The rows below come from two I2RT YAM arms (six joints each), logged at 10 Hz.
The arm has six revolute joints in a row. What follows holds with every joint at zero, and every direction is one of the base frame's. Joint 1 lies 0.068 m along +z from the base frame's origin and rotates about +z. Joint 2 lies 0.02 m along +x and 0.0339 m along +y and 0.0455 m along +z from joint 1 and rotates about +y. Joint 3 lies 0.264 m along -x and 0.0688 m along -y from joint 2 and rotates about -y. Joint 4 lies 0.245 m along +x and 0.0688 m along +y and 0.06 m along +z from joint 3 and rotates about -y. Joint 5 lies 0.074 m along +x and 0.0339 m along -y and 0.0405 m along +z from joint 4 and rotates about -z. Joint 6 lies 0.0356 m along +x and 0.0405 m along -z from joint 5 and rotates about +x. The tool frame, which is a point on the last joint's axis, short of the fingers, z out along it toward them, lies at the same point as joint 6; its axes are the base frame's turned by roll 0, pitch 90 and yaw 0 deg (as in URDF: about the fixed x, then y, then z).
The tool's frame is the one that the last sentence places.
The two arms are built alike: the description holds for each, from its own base.
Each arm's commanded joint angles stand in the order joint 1, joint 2, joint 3, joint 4, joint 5, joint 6.
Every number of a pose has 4 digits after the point. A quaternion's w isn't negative.
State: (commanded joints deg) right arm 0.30 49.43 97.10 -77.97 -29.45 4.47; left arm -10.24 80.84 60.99 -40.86 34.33 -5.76
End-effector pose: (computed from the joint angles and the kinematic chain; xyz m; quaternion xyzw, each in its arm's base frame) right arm 0.0595 0.0178 0.4826 -0.0959 0.8429 0.2403 0.4718; left arm 0.2714 -0.0694 0.2572 0.1107 0.9208 -0.3164 0.1995
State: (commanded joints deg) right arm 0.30 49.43 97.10 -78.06 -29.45 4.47; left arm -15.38 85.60 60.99 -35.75 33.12 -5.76
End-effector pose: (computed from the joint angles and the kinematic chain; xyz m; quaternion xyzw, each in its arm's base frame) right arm 0.0594 0.0178 0.4824 -0.0957 0.8433 0.2404 0.4711; left arm 0.2830 -0.0980 0.2390 0.1503 0.9173 -0.3158 0.1905
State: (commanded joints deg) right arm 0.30 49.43 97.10 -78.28 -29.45 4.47; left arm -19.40 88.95 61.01 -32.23 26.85 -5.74
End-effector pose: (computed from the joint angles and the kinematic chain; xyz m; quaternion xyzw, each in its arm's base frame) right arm 0.0592 0.0178 0.4821 -0.0953 0.8442 0.2405 0.4695; left arm 0.2893 -0.1189 0.2239 0.1711 0.9261 -0.2735 0.1955
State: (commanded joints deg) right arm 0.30 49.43 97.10 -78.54 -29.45 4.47; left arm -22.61 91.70 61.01 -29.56 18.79 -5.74
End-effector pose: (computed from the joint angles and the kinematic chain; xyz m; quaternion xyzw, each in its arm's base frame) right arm 0.0590 0.0178 0.4817 -0.0947 0.8452 0.2408 0.4676; left arm 0.2934 -0.1346 0.2104 0.1813 0.9371 -0.2150 0.2069
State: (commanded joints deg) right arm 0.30 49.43 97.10 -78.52 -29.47 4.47; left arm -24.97 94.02 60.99 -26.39 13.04 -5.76
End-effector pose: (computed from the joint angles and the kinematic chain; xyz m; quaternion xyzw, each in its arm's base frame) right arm 0.0590 0.0178 0.4817 -0.0949 0.8451 0.2409 0.4677; left arm 0.2975 -0.1474 0.2000 0.1894 0.9399 -0.1750 0.2236
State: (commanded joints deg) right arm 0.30 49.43 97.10 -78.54 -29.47 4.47; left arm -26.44 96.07 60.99 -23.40 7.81 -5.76
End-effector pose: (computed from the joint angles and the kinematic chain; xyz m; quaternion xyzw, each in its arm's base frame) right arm 0.0590 0.0178 0.4817 -0.0948 0.8452 0.2409 0.4676; left arm 0.3023 -0.1557 0.1912 0.1905 0.9413 -0.1381 0.2422
